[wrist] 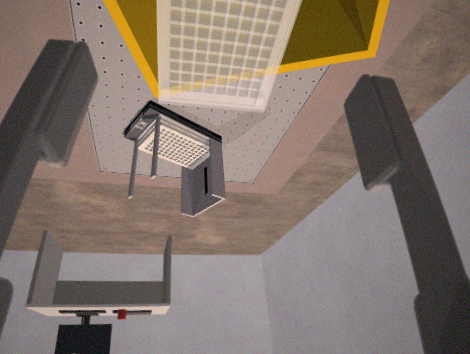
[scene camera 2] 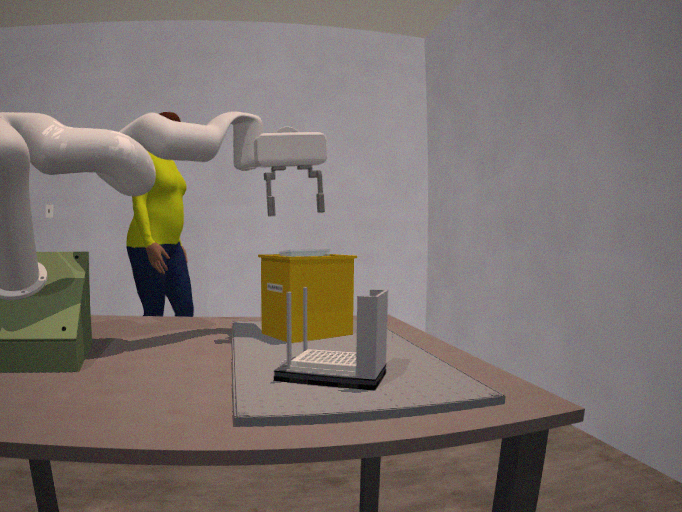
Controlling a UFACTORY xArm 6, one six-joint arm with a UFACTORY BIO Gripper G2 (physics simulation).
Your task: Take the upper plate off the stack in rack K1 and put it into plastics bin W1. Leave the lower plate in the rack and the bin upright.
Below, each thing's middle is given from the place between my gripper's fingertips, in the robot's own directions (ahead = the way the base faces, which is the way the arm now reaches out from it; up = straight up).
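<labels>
The yellow plastics bin (scene camera 2: 329,280) is sitting 18 cm below my hand, and it's 2 cm ahead of my hand and 1 cm to the right of it.
</labels>
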